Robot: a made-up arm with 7 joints.
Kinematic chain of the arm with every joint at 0, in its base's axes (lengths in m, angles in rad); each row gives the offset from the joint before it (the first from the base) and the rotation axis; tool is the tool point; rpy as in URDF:
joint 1: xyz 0 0 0.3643 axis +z
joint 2: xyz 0 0 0 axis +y
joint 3: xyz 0 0 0.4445 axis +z
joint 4: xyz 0.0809 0 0 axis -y
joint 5: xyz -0.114 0 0.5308 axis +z
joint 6: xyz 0 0 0 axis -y
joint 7: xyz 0.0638 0 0 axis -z
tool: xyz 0 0 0 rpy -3.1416 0 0
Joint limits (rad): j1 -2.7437..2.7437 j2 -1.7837..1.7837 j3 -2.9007..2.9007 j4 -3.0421..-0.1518 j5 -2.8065..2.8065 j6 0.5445..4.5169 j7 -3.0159..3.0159
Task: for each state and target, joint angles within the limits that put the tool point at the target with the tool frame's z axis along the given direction. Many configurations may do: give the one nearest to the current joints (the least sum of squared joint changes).
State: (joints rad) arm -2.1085 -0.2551 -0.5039 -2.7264 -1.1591 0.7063 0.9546
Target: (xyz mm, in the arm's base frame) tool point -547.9 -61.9 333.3 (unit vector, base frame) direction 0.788 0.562 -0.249
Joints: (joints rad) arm -2.4176 0.2115 -0.6061 -2.4261 -0.4454 1.3890 0.9546
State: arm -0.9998 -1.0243 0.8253 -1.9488 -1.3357 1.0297 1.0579
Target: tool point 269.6 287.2 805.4 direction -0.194 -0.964 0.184
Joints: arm -0.4794 -1.0943 0.7288 -2.3453 -1.1491 1.3842 1.0579
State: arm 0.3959 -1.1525 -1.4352 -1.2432 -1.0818 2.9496 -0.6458
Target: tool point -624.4 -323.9 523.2 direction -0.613 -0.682 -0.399
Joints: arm -0.6456 -1.0898 -1.6497 -1.9011 -2.1270 2.7588 -0.6458
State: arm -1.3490 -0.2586 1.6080 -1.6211 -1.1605 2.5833 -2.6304
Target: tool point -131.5 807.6 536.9 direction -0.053 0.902 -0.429
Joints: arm -0.9154 -0.6794 2.3416 -1.5712 -1.0829 3.4364 -2.6304
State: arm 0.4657 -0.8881 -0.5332 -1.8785 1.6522 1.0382 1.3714
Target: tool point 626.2 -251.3 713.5 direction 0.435 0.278 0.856
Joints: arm 0.3199 -0.0118 -0.6980 -1.9293 2.7020 1.5623 1.3714
